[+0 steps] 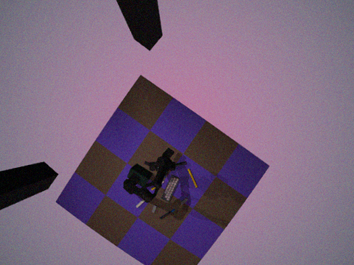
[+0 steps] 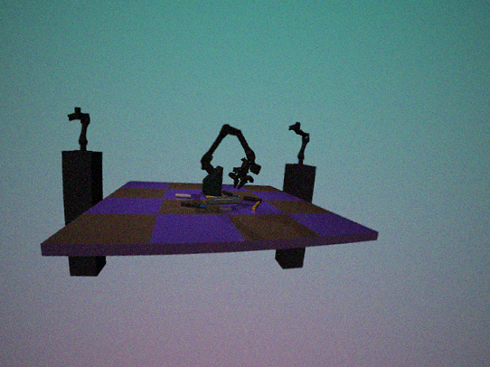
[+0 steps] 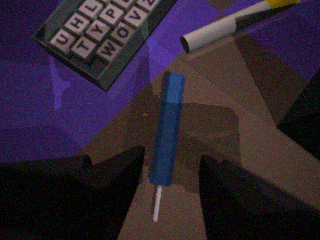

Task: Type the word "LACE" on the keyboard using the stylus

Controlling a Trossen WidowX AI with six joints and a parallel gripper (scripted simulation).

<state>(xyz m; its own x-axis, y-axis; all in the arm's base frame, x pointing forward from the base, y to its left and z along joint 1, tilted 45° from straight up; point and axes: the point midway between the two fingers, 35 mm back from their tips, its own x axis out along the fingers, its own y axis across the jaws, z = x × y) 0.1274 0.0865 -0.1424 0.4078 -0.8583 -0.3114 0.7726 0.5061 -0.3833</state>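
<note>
Now: gripper tip 60 mm above the blue stylus and 10 mm to the right of it. From my gripper tip the other things lie so: yellow pencil (230 mm ahead, 80 mm to the left, 60 mm below); e key (130 mm ahead, 70 mm to the right, 50 mm below); white marker (150 mm to the right, 60 mm below, 40 mm ahead).
</note>
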